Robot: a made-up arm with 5 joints.
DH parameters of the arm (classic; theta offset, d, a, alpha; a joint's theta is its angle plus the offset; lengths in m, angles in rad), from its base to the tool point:
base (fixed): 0 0 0 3.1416
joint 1: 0 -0.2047 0.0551 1.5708
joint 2: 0 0.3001 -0.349 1.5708
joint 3: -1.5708 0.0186 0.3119 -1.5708
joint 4: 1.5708 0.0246 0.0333 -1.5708
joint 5: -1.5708 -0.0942 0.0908 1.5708
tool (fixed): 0 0.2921 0 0
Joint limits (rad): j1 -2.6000..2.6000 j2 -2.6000..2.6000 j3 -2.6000..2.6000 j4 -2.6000..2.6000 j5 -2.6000..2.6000
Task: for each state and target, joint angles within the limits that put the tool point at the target. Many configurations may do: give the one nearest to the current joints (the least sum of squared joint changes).
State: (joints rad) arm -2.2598 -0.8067 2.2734 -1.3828 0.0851
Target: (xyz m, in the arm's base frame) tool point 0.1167 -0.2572 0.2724
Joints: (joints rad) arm -2.6000 -0.5218 1.4978 -1.1310 -0.8304
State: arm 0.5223 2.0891 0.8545 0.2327 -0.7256
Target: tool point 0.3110 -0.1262 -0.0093
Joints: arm 1.0797 2.2132 1.3169 0.0050 -0.3245
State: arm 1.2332 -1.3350 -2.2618 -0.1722 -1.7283
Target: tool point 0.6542 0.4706 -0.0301
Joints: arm 1.2056 -0.9690 -2.5567 -0.1986 -1.6100
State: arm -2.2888 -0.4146 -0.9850 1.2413 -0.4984
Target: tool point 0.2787 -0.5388 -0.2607
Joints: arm -1.9120 -0.5986 -0.8235 1.3504 -0.4770
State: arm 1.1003 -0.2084 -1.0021 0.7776 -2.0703
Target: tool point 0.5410 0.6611 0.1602
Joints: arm 1.6376 0.0547 -1.3428 0.7494 -1.9415
